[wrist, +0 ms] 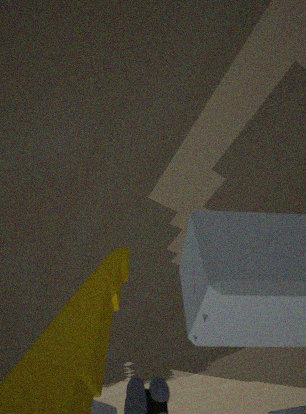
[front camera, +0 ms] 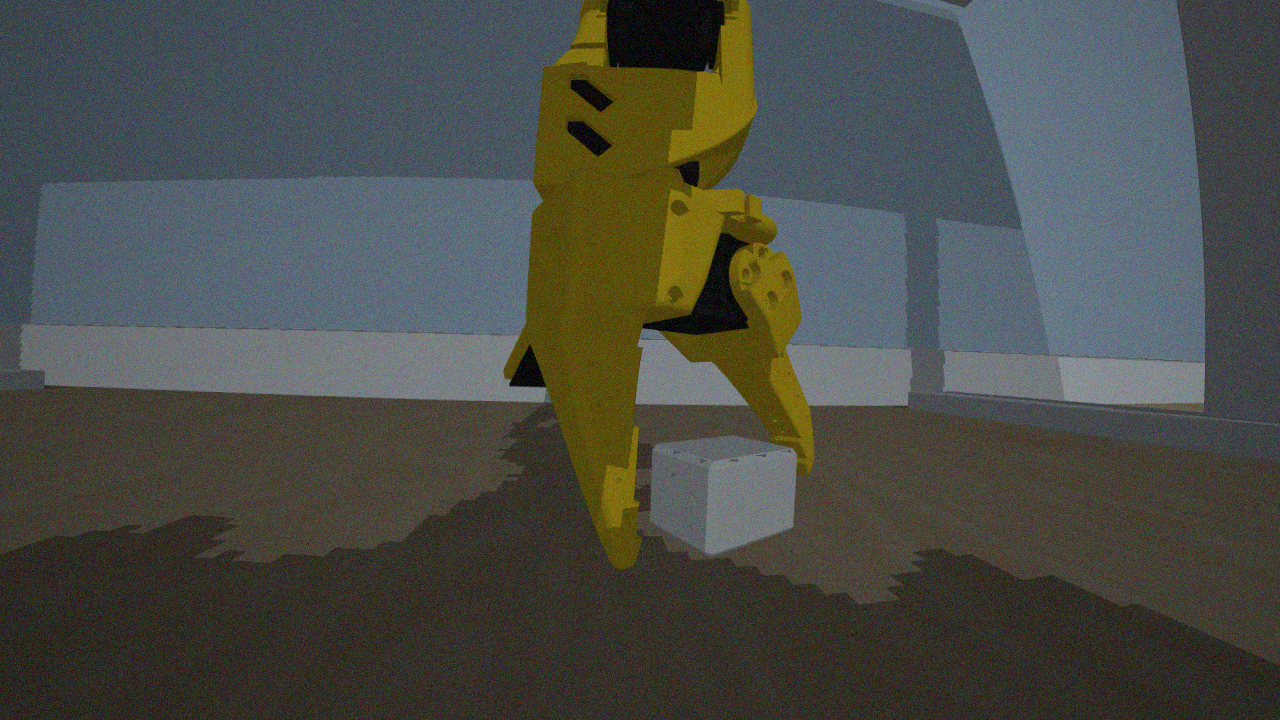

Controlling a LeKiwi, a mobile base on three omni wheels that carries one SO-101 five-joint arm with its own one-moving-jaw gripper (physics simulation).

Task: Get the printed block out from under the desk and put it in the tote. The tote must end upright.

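Frame: origin at the arm's base, x ahead, y left, z up, level; metres.
Seen in the pictures: hand, tool point: (wrist: 128, 260) (front camera: 630, 548).
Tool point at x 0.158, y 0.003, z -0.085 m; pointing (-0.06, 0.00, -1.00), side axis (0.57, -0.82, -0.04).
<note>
A point is followed by its place in that frame.
The printed block (front camera: 750, 499) @(z -0.074, x 0.170, y -0.032 m) (wrist: 250, 320) @(z -0.061, x 0.183, y -0.018 m), a light grey box with small dark marks along its top edge, sits on the floor. My gripper (front camera: 714, 516) @(z -0.085, x 0.158, y 0.003 m) is open and low. In the front view its fixed jaw is down left of the block and nearer the camera, with a narrow gap to it. The moving jaw's tip is at the block's far right top corner, partly hidden behind it. In the wrist view the fixed jaw is at the lower left, the block is apart from it at the right, cut by the picture edge, and the moving jaw is out of the picture. The tote does not show.
The brown floor (front camera: 340, 465) @(z -0.089, x 0.239, y 0.153 m) (wrist: 75, 125) @(z -0.089, x 0.189, y 0.039 m) carries jagged shadows. A blue-grey wall (front camera: 268, 259) @(z 0.095, x 0.554, y 0.525 m) with a white skirting (front camera: 268, 362) @(z -0.047, x 0.543, y 0.505 m) runs behind. A grey bar (front camera: 1118, 431) @(z -0.082, x 0.349, y -0.410 m) lies along the floor at the right, by a dark upright panel (front camera: 1239, 223) @(z 0.080, x 0.280, y -0.434 m). A base wheel (wrist: 135, 397) shows at the wrist view's bottom.
</note>
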